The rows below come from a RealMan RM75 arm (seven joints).
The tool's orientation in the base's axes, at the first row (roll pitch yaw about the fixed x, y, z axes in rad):
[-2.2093, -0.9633, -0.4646]
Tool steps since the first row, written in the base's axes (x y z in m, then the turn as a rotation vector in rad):
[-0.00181, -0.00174, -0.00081, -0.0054, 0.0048, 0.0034]
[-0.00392, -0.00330, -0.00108, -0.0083, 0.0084, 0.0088]
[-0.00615, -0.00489, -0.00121, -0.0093, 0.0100, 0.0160]
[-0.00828, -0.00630, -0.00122, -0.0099, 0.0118, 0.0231]
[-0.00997, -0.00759, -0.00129, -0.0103, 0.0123, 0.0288]
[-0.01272, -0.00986, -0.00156, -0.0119, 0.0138, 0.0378]
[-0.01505, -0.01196, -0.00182, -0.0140, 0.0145, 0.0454]
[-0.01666, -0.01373, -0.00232, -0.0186, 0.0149, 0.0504]
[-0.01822, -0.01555, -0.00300, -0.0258, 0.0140, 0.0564]
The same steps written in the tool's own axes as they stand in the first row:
[-0.00114, 0.00123, -0.00204, -0.0012, -0.0073, -0.0031]
[-0.00204, 0.00196, -0.00440, 0.0008, -0.0137, -0.0054]
[-0.00288, 0.00262, -0.00693, 0.0058, -0.0186, -0.0079]
[-0.00362, 0.00311, -0.00933, 0.0109, -0.0236, -0.0099]
[-0.00421, 0.00366, -0.01129, 0.0152, -0.0267, -0.0119]
[-0.00525, 0.00478, -0.01453, 0.0214, -0.0326, -0.0155]
[-0.00612, 0.00589, -0.01734, 0.0264, -0.0373, -0.0194]
[-0.00690, 0.00706, -0.01934, 0.0281, -0.0414, -0.0245]
[-0.00778, 0.00838, -0.02126, 0.0296, -0.0458, -0.0328]

